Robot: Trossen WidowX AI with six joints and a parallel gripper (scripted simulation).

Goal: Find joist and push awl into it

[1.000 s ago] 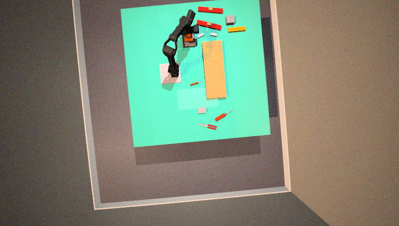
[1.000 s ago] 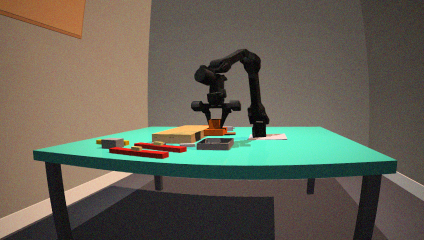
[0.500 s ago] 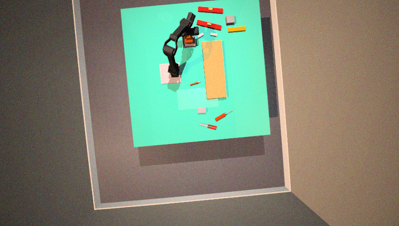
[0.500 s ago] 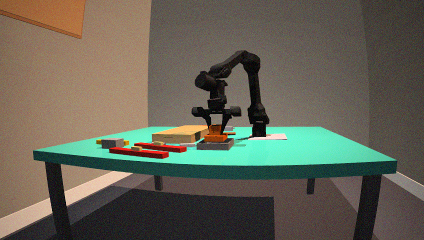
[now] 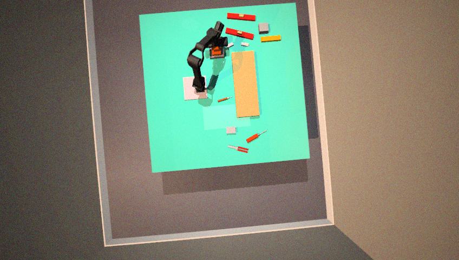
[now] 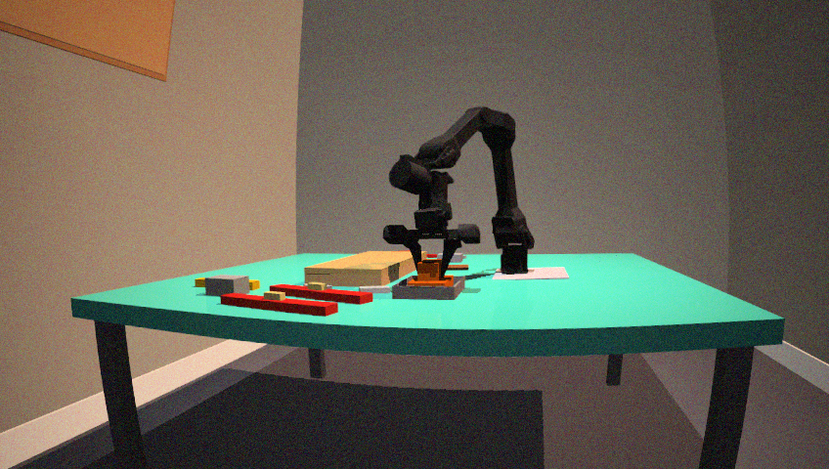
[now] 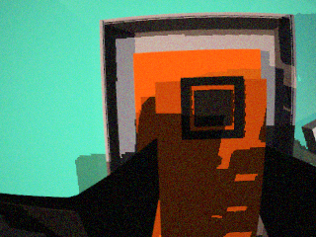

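The orange stud finder lies 2 cm above my gripper tip and 1 cm to the left of it. From my gripper tip the other things lie so: yellow bar (45 cm ahead, 5 cm to the left, 2 cm below); then awl (43 cm to the right, 6 cm ahead, 2 cm below); then grey tray (2 cm below, 1 cm to the right).
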